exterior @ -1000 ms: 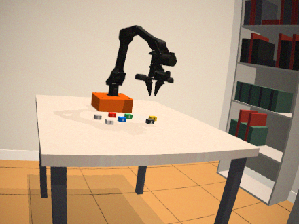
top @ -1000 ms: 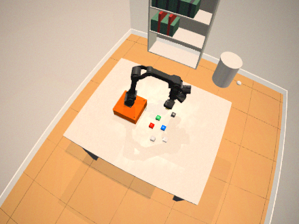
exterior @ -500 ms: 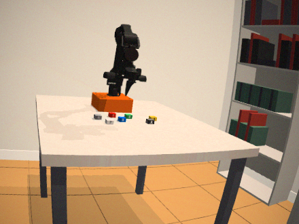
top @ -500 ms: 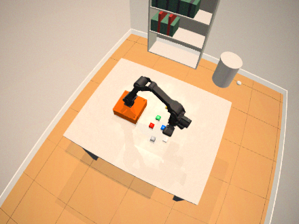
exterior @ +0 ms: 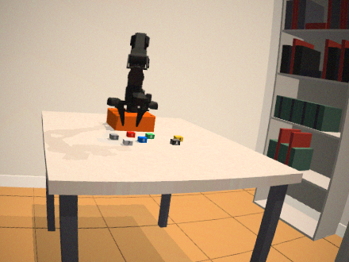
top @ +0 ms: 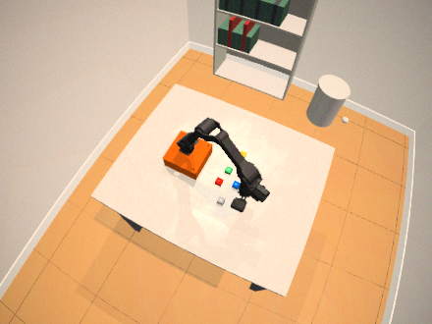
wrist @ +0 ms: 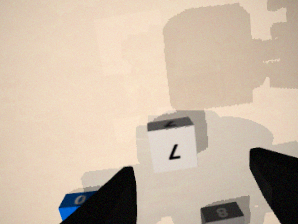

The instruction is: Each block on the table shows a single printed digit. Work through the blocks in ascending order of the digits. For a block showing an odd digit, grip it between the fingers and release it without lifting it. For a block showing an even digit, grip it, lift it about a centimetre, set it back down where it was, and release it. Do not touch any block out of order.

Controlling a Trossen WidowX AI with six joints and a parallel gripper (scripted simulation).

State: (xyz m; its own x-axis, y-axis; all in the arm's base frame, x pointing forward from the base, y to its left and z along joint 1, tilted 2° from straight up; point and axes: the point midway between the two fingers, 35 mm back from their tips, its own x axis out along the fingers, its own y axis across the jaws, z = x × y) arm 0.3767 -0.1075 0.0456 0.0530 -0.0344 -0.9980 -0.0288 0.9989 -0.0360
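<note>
Now: gripper tip 10 cm past the grey block, 3 cm to the left of it and 6 cm above it. The rest, counted from my gripper tip: green block: 14 cm behind, 13 cm to the left, 6 cm below; then blue block: 7 cm behind, 8 cm to the left, 6 cm below; then red block: 16 cm behind, 5 cm to the left, 6 cm below.
</note>
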